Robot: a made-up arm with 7 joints. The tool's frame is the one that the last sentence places.
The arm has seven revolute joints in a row. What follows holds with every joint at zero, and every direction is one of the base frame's. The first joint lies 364.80 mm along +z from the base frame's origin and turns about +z. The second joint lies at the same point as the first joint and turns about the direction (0, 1, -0.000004). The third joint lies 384.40 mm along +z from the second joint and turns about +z. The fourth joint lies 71.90 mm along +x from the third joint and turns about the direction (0, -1, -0.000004). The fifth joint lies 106.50 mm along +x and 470.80 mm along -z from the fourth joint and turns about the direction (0, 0.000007, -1). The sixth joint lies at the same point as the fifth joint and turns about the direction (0, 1, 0.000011). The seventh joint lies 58.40 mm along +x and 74.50 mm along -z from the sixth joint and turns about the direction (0, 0.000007, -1). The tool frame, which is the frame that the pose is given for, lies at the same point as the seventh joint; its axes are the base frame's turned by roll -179.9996, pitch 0.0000 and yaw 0.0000 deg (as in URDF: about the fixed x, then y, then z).
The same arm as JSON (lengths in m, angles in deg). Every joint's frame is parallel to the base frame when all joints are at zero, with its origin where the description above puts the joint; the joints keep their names.
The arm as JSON. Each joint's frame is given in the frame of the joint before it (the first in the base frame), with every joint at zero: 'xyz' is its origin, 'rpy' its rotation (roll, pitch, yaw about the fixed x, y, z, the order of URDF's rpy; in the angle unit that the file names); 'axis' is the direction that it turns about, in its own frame. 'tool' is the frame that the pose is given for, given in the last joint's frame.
{
  "units": {
    "length": "m",
    "angle": "deg"
  },
  "joints": [
    {
      "name": "joint 1",
      "type": "revolute",
      "origin": {
        "xyz": [
          0.0,
          0.0,
          0.3648
        ],
        "rpy": [
          0.0,
          0.0,
          0.0
        ]
      },
      "axis": [
        0.0,
        0.0,
        1.0
      ]
    },
    {
      "name": "joint 2",
      "type": "revolute",
      "origin": {
        "xyz": [
          0.0,
          0.0,
          0.0
        ],
        "rpy": [
          0.0,
          0.0,
          0.0
        ]
      },
      "axis": [
        0.0,
        1.0,
        0.0
      ]
    },
    {
      "name": "joint 3",
      "type": "revolute",
      "origin": {
        "xyz": [
          0.0,
          0.0,
          0.3844
        ],
        "rpy": [
          0.0,
          0.0,
          0.0
        ]
      },
      "axis": [
        0.0,
        0.0,
        1.0
      ]
    },
    {
      "name": "joint 4",
      "type": "revolute",
      "origin": {
        "xyz": [
          0.0719,
          0.0,
          0.0
        ],
        "rpy": [
          0.0,
          0.0,
          0.0
        ]
      },
      "axis": [
        0.0,
        -1.0,
        0.0
      ]
    },
    {
      "name": "joint 5",
      "type": "revolute",
      "origin": {
        "xyz": [
          0.1065,
          0.0,
          -0.4708
        ],
        "rpy": [
          0.0,
          0.0,
          0.0
        ]
      },
      "axis": [
        0.0,
        0.0,
        -1.0
      ]
    },
    {
      "name": "joint 6",
      "type": "revolute",
      "origin": {
        "xyz": [
          0.0,
          0.0,
          0.0
        ],
        "rpy": [
          0.0,
          0.0,
          0.0
        ]
      },
      "axis": [
        0.0,
        1.0,
        0.0
      ]
    },
    {
      "name": "joint 7",
      "type": "revolute",
      "origin": {
        "xyz": [
          0.0584,
          0.0,
          -0.0745
        ],
        "rpy": [
          0.0,
          0.0,
          0.0
        ]
      },
      "axis": [
        0.0,
        0.0,
        -1.0
      ]
    }
  ],
  "tool": {
    "origin": {
      "xyz": [
        0.0,
        0.0,
        0.0
      ],
      "rpy": [
        -180.0,
        0.0,
        0.0
      ]
    }
  }
}

